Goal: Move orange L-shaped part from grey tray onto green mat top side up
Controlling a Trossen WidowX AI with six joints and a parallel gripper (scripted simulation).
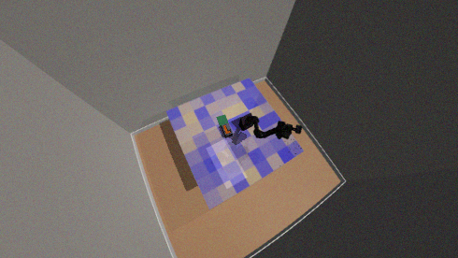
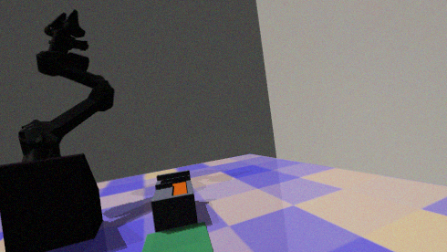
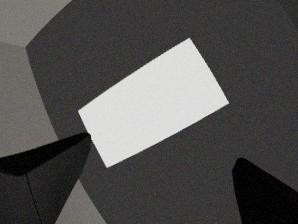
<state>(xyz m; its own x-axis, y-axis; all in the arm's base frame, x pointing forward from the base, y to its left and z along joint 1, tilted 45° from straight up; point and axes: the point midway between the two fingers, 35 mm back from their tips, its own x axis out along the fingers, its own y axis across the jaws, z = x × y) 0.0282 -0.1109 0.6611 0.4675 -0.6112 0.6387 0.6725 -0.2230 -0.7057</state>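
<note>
The orange L-shaped part lies 67 cm below my gripper tip, 37 cm to the right of it and 32 cm ahead of it. Round my gripper tip: green mat (74 cm below, 53 cm to the right, 31 cm ahead).
</note>
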